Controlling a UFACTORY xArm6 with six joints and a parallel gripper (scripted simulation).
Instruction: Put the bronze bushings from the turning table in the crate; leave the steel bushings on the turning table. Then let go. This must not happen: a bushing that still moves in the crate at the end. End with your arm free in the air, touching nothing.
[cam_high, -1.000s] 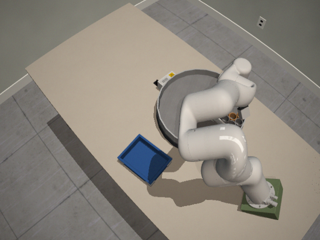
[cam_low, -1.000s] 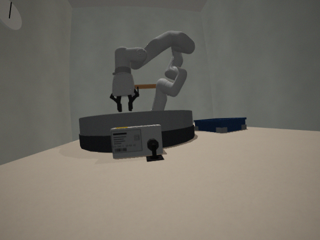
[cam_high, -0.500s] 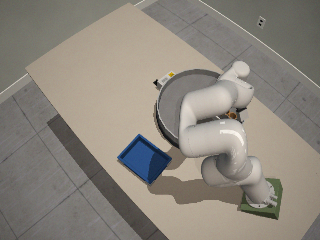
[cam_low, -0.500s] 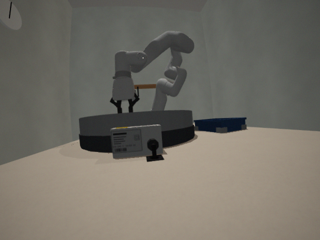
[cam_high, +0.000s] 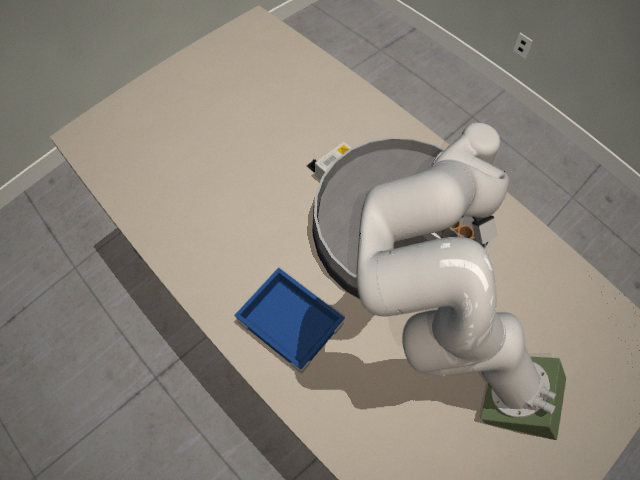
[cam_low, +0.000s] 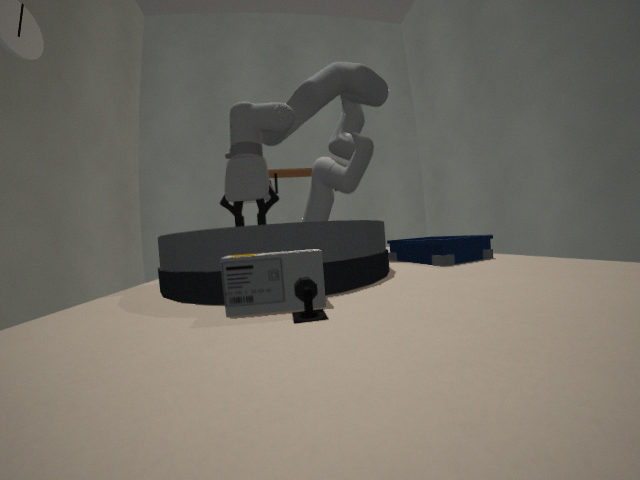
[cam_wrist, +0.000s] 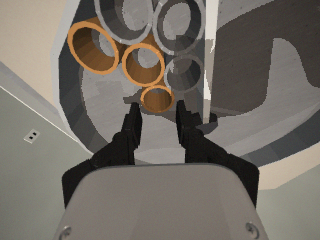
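My gripper is now 120 mm short of the blue crate, 410 mm to the right of it and 90 mm above it. Round my hand: round grey turning table (90 mm ahead, 50 mm to the left, 60 mm below).
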